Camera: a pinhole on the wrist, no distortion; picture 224 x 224 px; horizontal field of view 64.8 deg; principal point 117.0 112.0 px. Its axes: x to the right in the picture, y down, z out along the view. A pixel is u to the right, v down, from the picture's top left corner.
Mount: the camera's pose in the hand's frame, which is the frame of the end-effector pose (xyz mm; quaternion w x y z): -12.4 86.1 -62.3 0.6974 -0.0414 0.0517 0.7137
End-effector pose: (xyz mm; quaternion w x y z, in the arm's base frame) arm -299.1 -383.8 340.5 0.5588 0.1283 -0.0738 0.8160
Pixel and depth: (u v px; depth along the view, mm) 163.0 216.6 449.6
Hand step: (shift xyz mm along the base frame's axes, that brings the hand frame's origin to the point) -96.1 -437.6 281.3
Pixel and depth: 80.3 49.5 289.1
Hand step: -65.5 -0.2 249.7
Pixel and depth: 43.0 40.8 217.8
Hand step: -31.1 19.0 181.1
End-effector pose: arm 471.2 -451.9 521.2 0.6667 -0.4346 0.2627 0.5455
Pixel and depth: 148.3 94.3 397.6
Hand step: -231.5 299.9 69.1
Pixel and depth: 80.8 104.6 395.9
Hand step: -94.7 302.1 138.6
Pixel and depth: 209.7 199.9 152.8
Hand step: -209.4 30.0 57.6
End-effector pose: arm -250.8 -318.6 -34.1 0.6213 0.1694 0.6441 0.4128
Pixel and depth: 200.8 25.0 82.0
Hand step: -32.6 106.9 84.1
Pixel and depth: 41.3 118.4 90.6
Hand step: 15.5 36.3 56.8
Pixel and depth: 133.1 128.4 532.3
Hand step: 382.0 229.0 239.7
